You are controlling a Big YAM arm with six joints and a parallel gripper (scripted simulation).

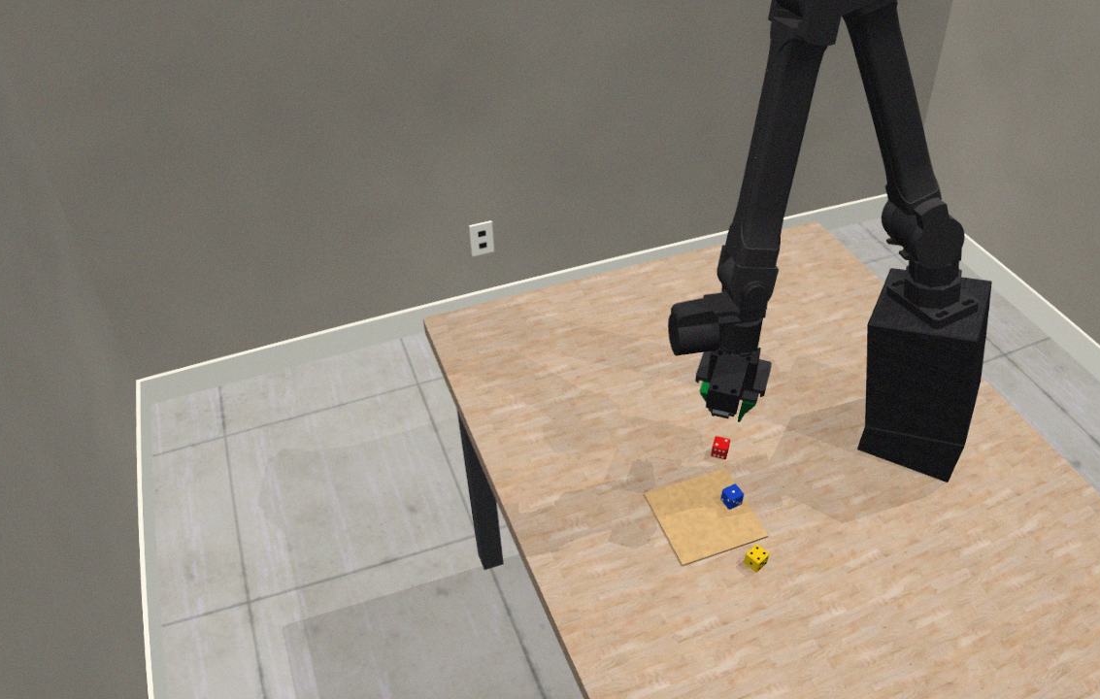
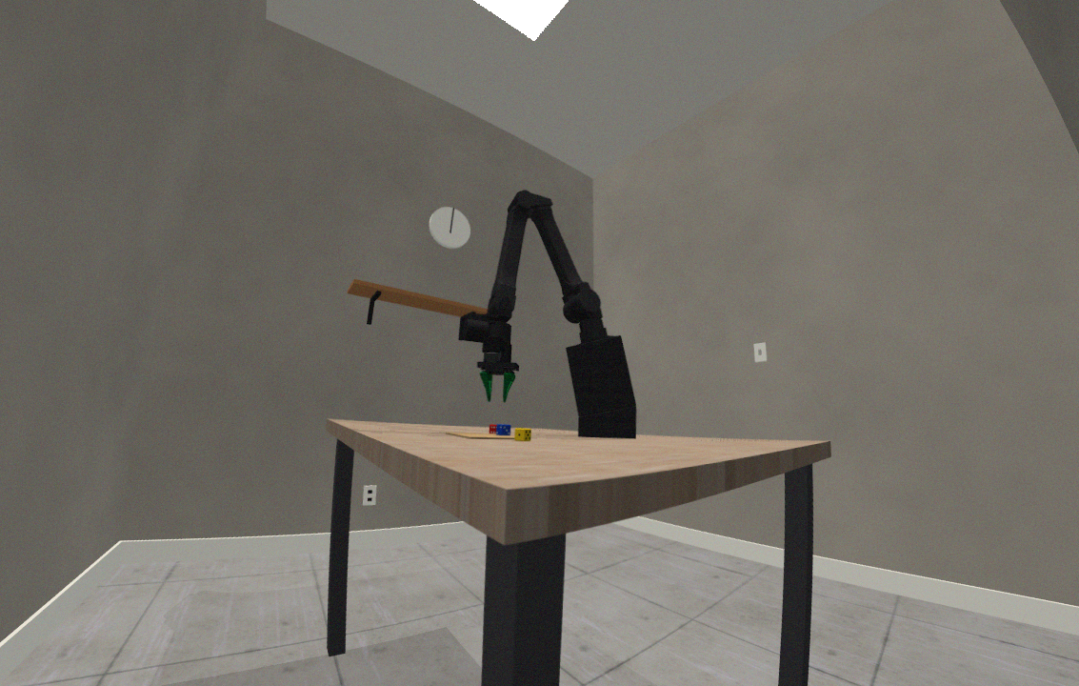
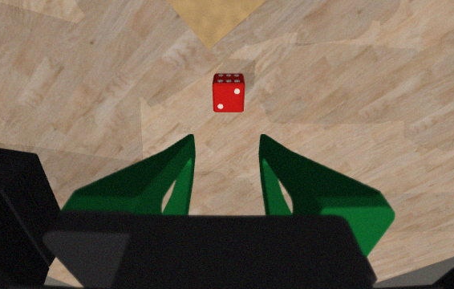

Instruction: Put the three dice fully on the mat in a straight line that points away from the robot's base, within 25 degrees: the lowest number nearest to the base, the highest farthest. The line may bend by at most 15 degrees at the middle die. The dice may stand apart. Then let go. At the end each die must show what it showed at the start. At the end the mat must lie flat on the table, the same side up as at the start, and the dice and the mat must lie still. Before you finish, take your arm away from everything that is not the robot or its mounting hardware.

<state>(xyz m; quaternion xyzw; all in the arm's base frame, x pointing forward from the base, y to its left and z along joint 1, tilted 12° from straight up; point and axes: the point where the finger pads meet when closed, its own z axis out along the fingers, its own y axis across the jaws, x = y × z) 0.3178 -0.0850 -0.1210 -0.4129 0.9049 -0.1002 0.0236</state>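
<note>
Right now my hand is 8 cm above the red die. From my hand the other things lie so: blue die: 4 cm ahead, 10 cm to the left, 8 cm below; tan mat: 8 cm ahead, 10 cm to the left, 9 cm below; yellow die: 6 cm ahead, 21 cm to the left, 8 cm below.
</note>
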